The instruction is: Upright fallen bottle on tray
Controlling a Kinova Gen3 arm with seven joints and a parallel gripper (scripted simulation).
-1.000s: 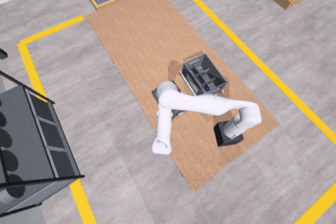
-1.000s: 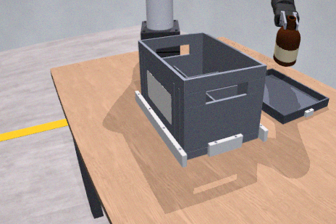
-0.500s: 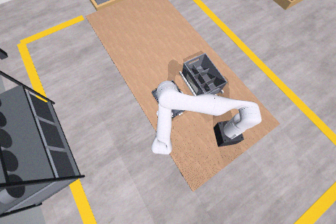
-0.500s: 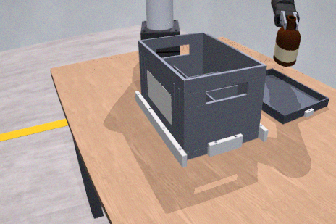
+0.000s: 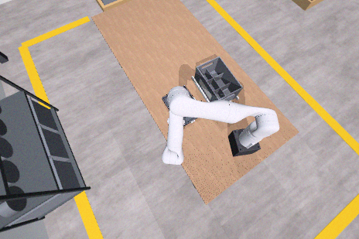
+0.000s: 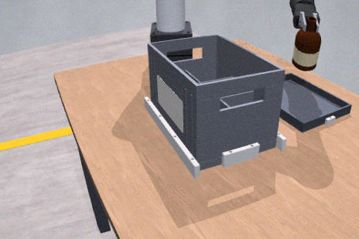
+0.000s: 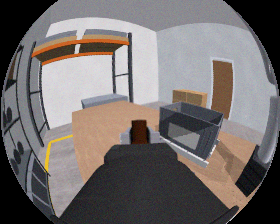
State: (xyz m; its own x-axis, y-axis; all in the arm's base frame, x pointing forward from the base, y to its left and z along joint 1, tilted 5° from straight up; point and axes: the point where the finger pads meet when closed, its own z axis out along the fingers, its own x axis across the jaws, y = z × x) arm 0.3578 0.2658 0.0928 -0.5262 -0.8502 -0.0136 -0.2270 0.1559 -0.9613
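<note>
My gripper is now 50 mm above the brown bottle, 10 mm to the right of it and 10 mm past it. Also, from my hand: dark grey tray 190 mm below, 50 mm to the right, 30 mm ahead; dark grey crate 320 mm to the right, 120 mm below, 50 mm ahead.
</note>
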